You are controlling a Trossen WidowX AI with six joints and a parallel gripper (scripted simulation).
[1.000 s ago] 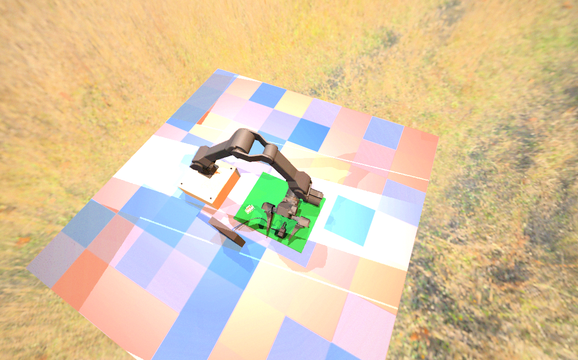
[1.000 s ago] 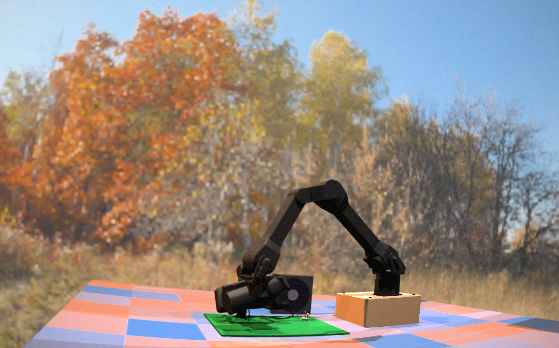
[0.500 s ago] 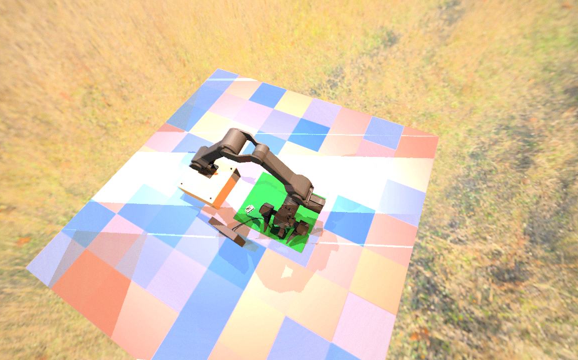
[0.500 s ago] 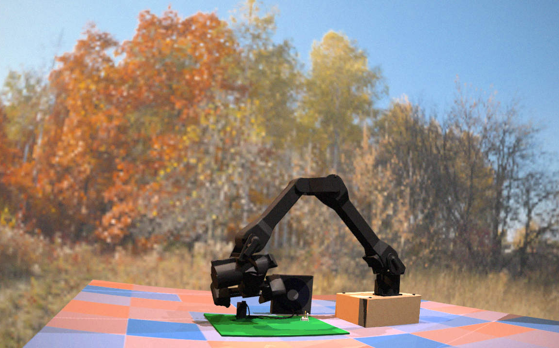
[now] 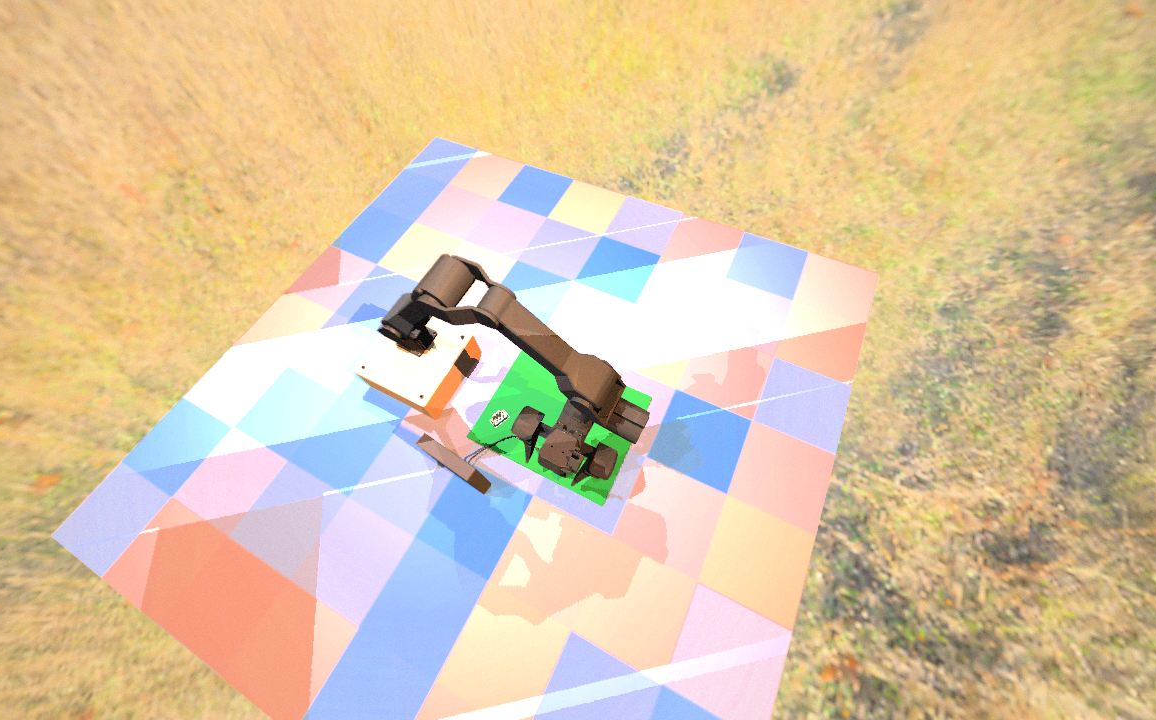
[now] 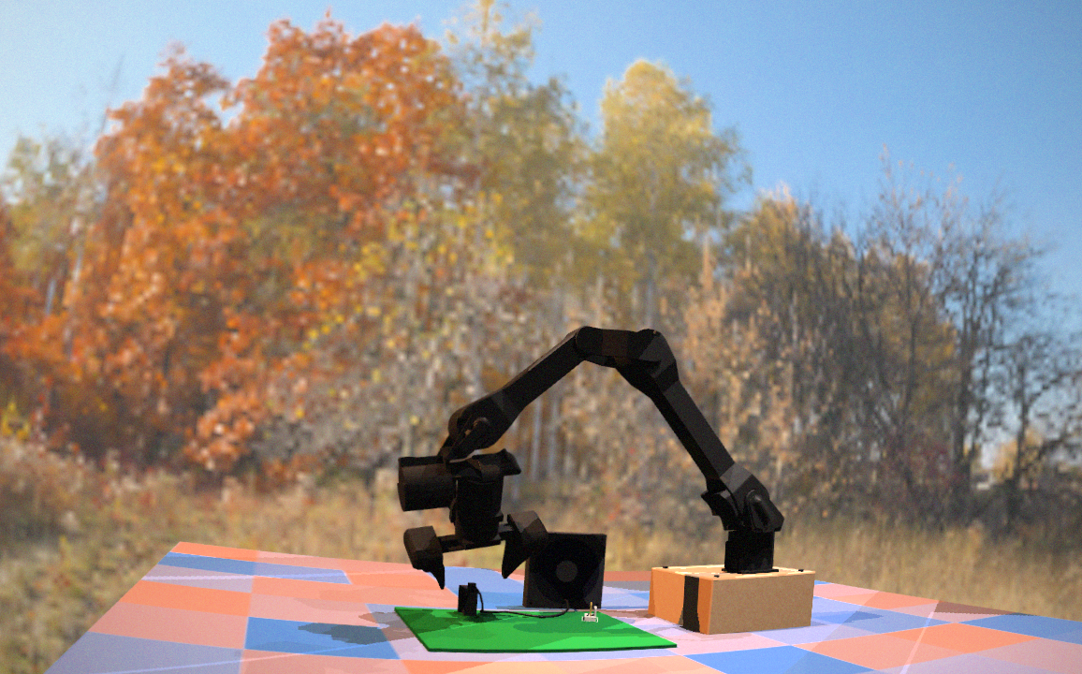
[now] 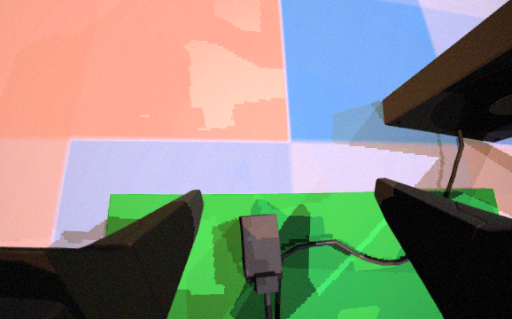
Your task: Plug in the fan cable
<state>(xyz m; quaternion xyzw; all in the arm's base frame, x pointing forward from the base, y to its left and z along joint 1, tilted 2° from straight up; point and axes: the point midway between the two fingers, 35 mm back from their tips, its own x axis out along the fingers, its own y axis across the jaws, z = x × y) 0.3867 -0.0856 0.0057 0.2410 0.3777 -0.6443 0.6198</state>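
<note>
The dark plug is 30 mm to the left of my gripper tip, 20 mm below it and 10 mm ahead of it. From my gripper tip the other things lie so: four-pin header: 160 mm behind, 50 mm to the left, 50 mm below; black fan: 160 mm behind, 60 mm to the right, 10 mm above; green board: 120 mm to the left, 60 mm below, 50 mm behind.
</note>
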